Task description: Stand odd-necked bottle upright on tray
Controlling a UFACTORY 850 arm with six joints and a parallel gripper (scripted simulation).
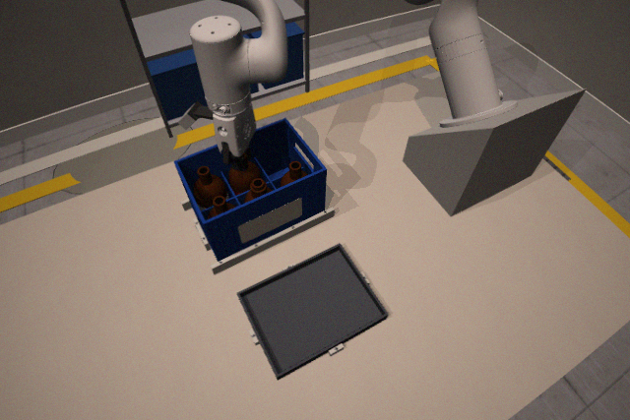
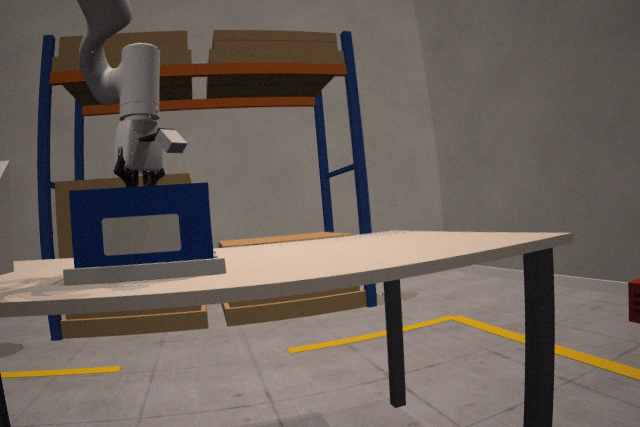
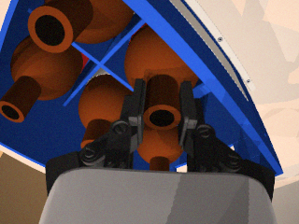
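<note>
My hand is 1 cm past the crate, 4 cm to the right of it and 7 cm above it. Round my hand: brown bottle 1 cm behind, 9 cm to the left, 7 cm below; then dark grey tray 4 cm behind, 32 cm to the left, 15 cm below.
</note>
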